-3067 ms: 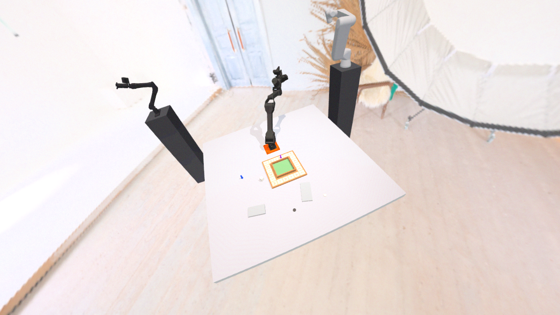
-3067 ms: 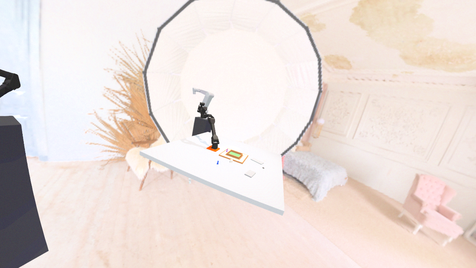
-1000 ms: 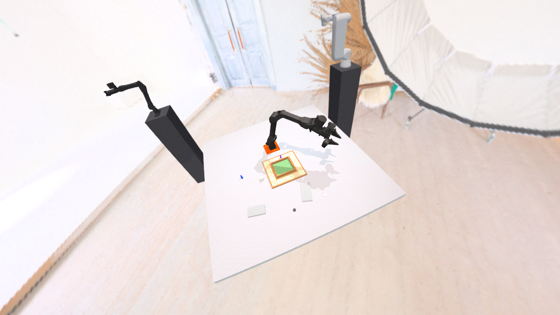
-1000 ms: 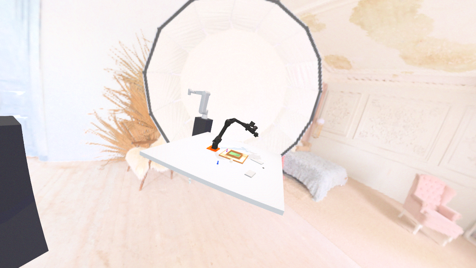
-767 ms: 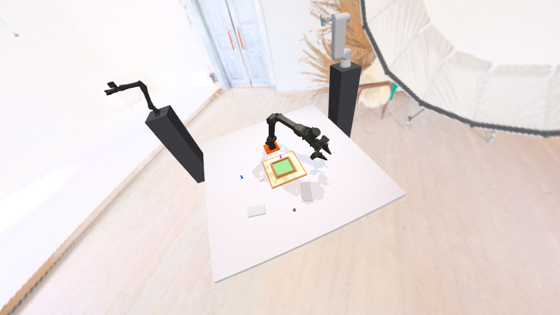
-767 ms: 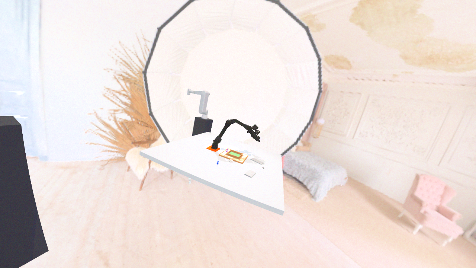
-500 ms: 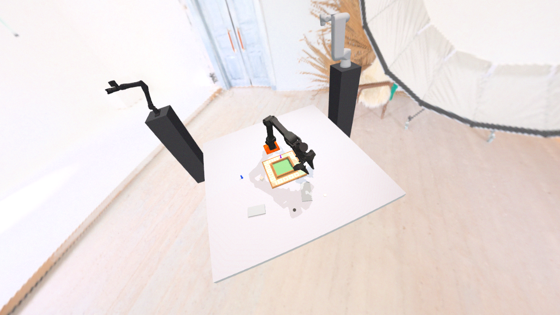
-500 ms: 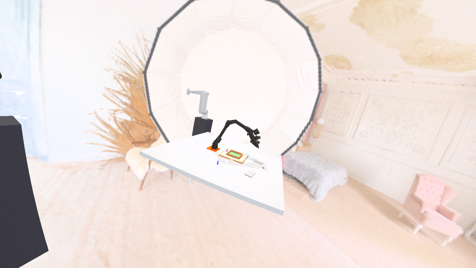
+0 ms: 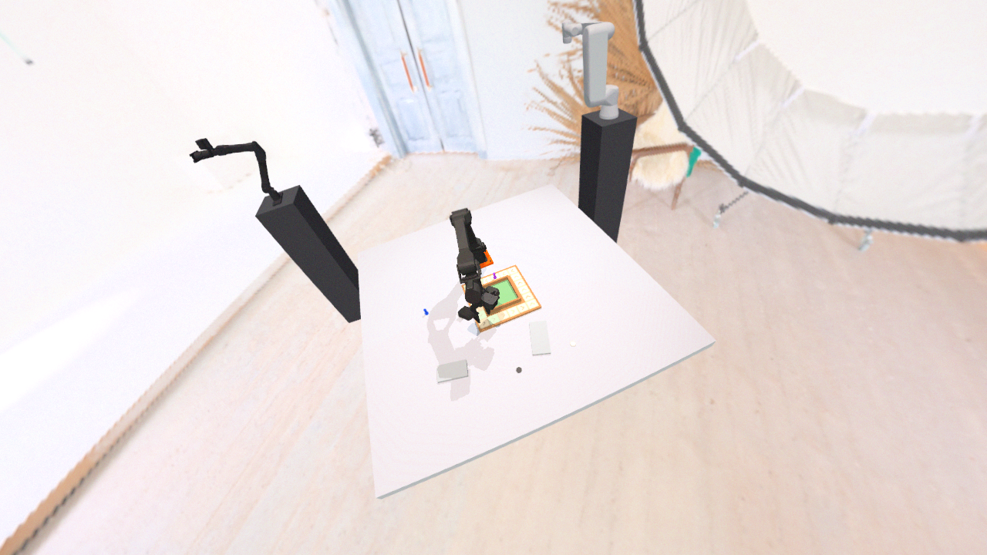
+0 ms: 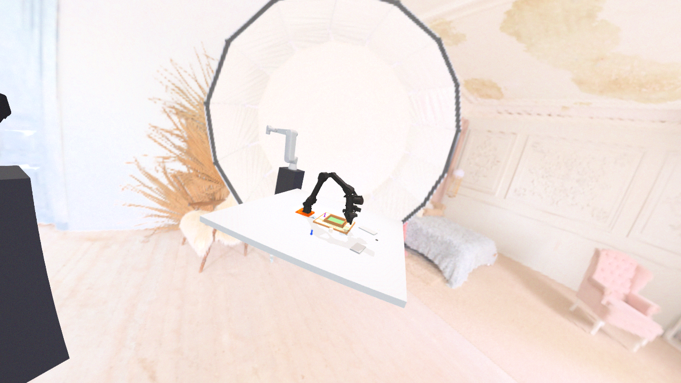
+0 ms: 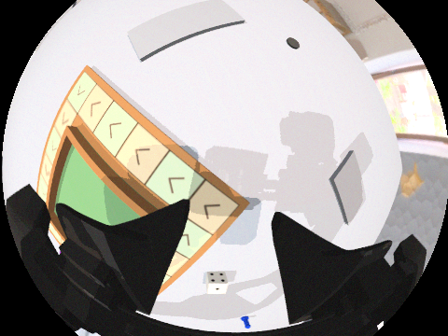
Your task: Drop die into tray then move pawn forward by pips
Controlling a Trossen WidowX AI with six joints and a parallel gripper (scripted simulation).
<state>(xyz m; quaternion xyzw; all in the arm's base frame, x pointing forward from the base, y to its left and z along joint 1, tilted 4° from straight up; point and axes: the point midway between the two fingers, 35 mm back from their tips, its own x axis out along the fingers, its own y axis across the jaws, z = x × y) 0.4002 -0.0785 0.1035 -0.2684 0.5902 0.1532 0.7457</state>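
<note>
My gripper tip is now 10 cm past the white die, 9 cm to the left of it and 6 cm above it. Round my gripper tip: purple pawn (25 cm behind, 12 cm to the left, 5 cm below); then blue pawn (19 cm behind, 24 cm to the right, 6 cm below); then dark disc (23 cm ahead, 6 cm to the left, 7 cm below).
</note>
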